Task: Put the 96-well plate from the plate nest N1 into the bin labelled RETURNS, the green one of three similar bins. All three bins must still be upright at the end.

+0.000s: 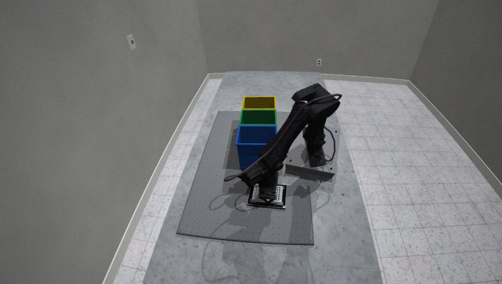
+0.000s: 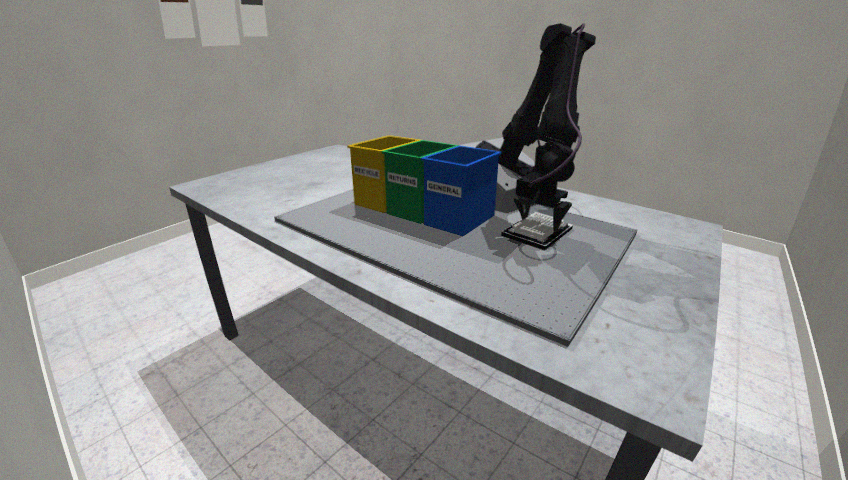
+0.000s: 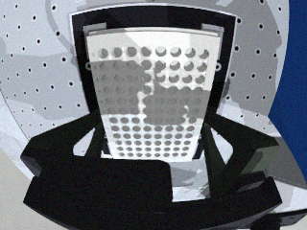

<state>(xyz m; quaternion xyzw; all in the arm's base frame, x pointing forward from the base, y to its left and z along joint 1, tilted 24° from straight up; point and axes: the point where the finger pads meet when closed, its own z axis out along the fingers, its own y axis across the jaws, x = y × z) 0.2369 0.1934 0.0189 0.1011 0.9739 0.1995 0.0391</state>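
My hand is 1 cm short of the white 96-well plate. Round my hand: black plate nest N1: 1 cm ahead, 1 cm below; blue bin: 4 cm ahead, 21 cm to the right, 7 cm above; green bin: 3 cm ahead, 34 cm to the right, 7 cm above.
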